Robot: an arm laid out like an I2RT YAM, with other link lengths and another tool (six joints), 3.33 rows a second.
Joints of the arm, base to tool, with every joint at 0 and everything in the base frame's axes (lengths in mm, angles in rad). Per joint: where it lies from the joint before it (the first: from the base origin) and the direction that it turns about. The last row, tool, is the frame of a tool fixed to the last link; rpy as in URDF.
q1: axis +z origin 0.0 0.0 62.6
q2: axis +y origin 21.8 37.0 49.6
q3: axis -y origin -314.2 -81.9 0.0
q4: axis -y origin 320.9 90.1 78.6
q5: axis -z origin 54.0 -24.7 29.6
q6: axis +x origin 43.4 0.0 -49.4
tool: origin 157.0 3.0 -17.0 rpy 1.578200 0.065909 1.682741
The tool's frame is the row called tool.
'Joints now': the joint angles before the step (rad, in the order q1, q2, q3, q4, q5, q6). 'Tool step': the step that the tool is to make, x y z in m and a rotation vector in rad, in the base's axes. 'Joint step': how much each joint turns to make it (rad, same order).
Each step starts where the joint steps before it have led.
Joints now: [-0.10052, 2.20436, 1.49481, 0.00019, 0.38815, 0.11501]
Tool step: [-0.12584, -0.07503, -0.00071, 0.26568, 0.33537, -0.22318]
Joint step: [-0.21019, -0.11634, 0.00346, -0.54476, -0.14191, 0.13428]
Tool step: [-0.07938, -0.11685, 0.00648, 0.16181, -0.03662, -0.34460]
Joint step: [-0.30366, -0.02939, 0.00036, -0.08773, -0.13084, 0.10338]
